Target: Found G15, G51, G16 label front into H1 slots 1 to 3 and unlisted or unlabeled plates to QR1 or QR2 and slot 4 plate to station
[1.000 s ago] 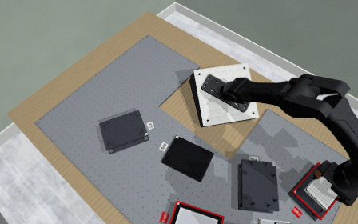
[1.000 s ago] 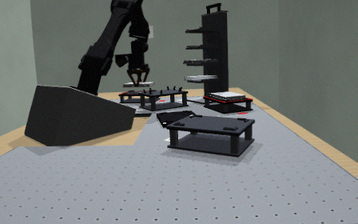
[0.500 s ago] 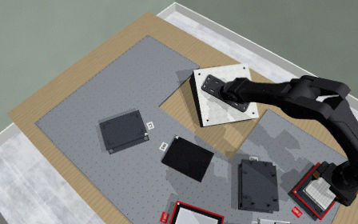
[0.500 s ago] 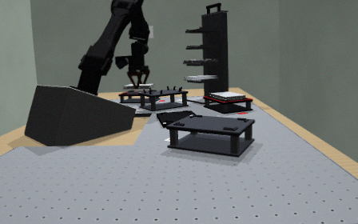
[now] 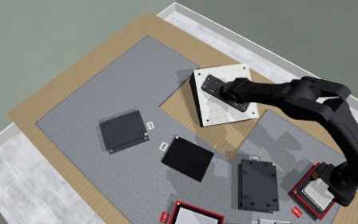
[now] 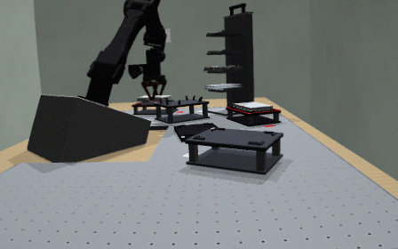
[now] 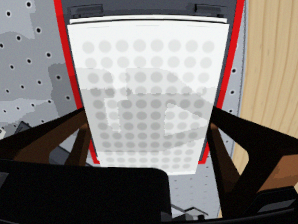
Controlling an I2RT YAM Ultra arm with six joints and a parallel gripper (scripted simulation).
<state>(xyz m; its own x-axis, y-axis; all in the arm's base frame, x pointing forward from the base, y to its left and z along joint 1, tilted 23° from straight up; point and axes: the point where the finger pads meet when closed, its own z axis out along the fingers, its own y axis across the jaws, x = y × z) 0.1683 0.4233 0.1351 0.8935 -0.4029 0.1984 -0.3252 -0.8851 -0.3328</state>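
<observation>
My hand is 30 mm above the red-bordered quarantine nest. The rest, counted from my hand: flat black pad: 460 mm to the right, 120 mm ahead, 60 mm below; then N6 deck label: 560 mm to the right, 120 mm ahead, 60 mm below; then plate hotel H1: 340 mm ahead, 130 mm above, 90 mm to the right.
</observation>
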